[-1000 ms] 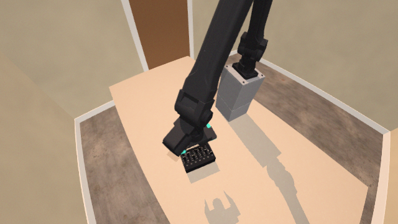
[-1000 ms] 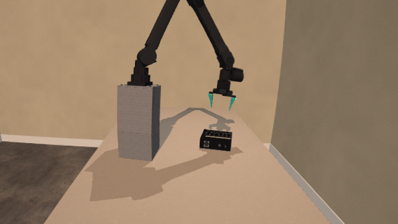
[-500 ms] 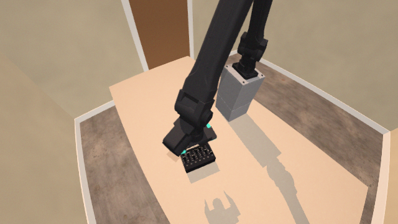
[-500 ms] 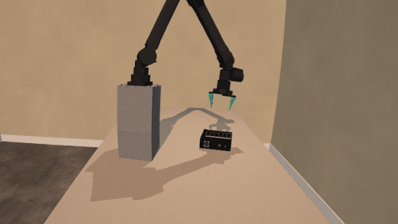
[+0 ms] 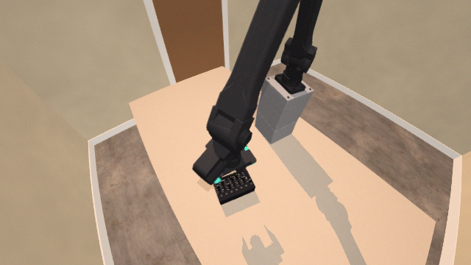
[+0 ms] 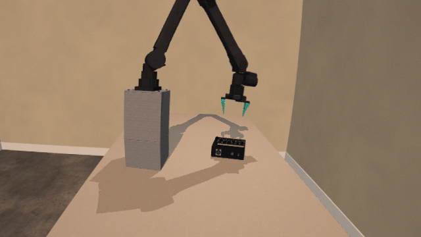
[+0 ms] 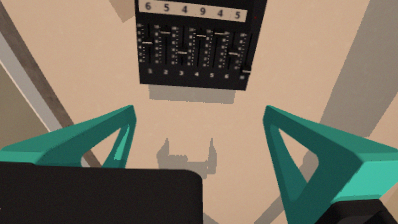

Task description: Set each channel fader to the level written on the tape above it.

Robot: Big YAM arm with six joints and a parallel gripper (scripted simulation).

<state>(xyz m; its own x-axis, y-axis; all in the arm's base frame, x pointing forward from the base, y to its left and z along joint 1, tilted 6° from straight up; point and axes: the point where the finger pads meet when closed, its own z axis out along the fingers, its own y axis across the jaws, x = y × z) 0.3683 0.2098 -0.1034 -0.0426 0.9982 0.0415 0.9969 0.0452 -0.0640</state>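
The channel 2 fader cap lies 4 cm ahead of my hand, 4 cm to the right of it and 14 cm below it. Also, from my hand: channel 4 fader cap 1 cm behind, 3 cm to the right, 14 cm below; channel 5 fader cap 3 cm behind, 4 cm to the right, 14 cm below; channel 3 fader cap 1 cm ahead, 1 cm to the right, 14 cm below.
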